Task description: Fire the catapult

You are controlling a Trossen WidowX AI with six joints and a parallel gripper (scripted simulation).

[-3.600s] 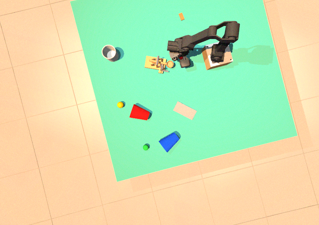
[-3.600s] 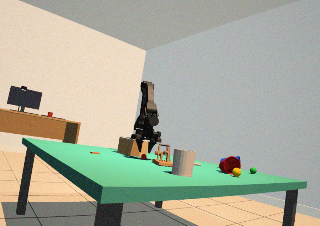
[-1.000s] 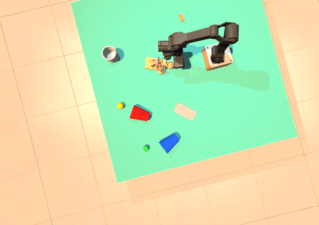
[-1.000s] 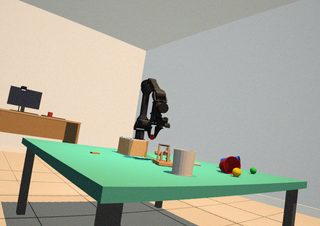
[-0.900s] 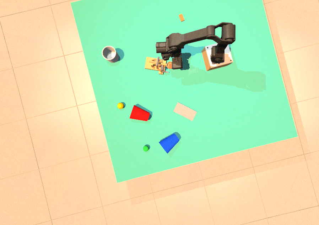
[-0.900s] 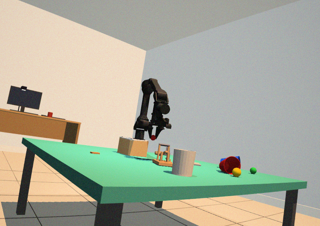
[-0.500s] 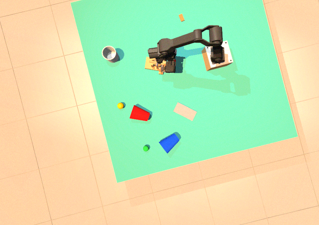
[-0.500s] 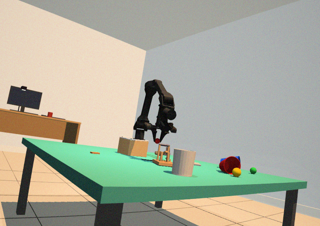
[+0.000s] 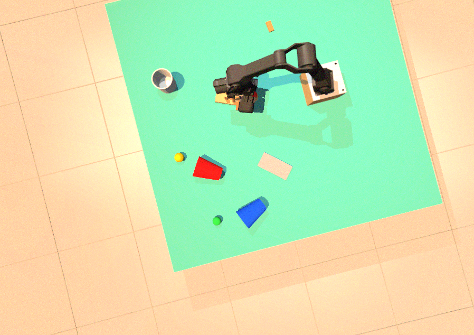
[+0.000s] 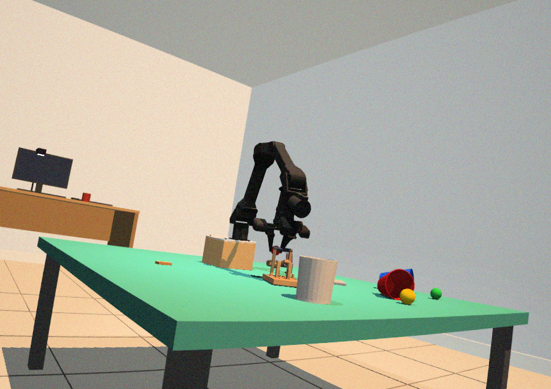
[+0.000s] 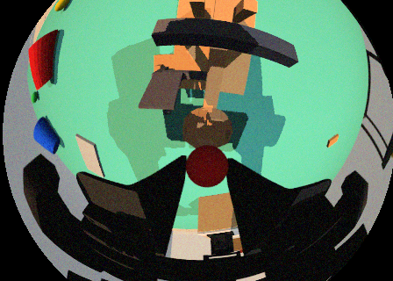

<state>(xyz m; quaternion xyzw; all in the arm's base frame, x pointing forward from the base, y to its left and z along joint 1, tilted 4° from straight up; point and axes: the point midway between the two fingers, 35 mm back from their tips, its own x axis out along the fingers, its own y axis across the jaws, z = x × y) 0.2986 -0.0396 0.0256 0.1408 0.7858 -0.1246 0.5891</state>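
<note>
Now: the wooden catapult 6 cm ahead of my gripper tip, 4 cm below it and 1 cm to the right of it. Also, from my gripper tip: orange block 32 cm to the right, 16 cm behind, 9 cm below; red ball 1 cm above; grey flat plate 33 cm to the left, 9 cm below, 3 cm behind.
</note>
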